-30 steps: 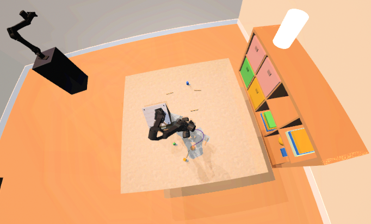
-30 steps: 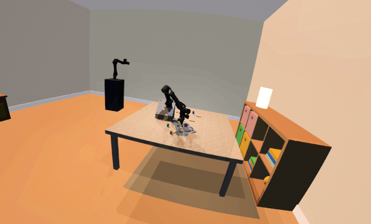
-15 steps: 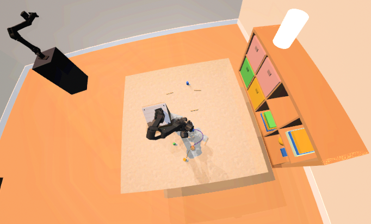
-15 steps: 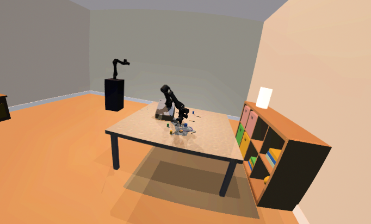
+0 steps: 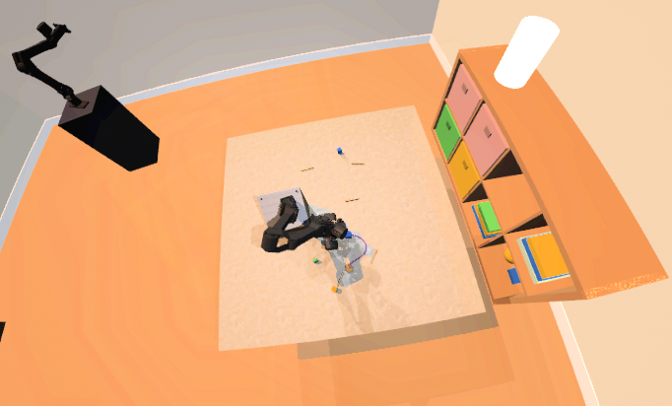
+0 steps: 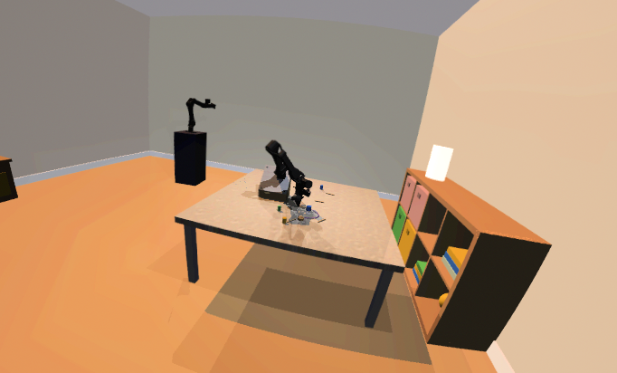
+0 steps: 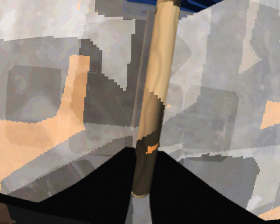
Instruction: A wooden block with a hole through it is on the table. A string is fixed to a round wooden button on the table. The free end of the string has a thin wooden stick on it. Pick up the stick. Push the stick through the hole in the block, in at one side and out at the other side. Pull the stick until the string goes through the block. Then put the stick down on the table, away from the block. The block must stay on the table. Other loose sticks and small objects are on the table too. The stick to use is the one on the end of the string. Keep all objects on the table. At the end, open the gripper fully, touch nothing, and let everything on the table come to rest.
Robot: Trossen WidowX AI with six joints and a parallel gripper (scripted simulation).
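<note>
My gripper tip is now 80 mm short of the blue block, 10 mm to the left of it and 10 mm below it. From my gripper tip the other things lie so: thin wooden stick: 40 mm ahead, 10 mm to the right, 10 mm above; then green piece: 120 mm behind, 100 mm to the right, 10 mm above; then round wooden button: 180 mm to the right, 30 mm ahead.
</note>
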